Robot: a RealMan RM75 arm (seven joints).
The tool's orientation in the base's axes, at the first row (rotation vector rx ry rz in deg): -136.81 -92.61 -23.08
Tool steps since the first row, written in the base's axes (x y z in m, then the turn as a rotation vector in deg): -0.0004 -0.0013 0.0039 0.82 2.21 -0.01; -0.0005 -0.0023 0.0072 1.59 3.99 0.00; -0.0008 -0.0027 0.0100 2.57 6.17 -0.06; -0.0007 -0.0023 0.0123 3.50 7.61 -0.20; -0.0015 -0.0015 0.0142 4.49 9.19 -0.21; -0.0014 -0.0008 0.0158 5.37 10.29 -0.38; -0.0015 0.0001 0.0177 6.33 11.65 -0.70; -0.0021 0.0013 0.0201 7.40 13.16 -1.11; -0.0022 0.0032 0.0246 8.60 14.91 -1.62; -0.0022 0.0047 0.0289 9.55 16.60 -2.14; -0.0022 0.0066 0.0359 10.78 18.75 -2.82
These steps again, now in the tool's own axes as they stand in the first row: 0.0001 0.0000 -0.0041 2.20 -0.04 0.84; 0.0004 0.0001 -0.0076 4.02 0.02 1.51; 0.0009 -0.0001 -0.0104 6.24 0.14 2.40; 0.0021 -0.0002 -0.0124 7.77 0.48 3.11; 0.0031 -0.0014 -0.0139 9.48 0.83 3.75; 0.0044 -0.0016 -0.0152 10.69 1.25 4.36; 0.0058 -0.0021 -0.0167 12.10 1.66 5.22; 0.0074 -0.0031 -0.0186 13.64 2.12 6.22; 0.0106 -0.0041 -0.0222 15.40 2.61 7.40; 0.0134 -0.0048 -0.0257 17.02 2.90 8.55; 0.0175 -0.0057 -0.0316 19.08 3.28 10.04
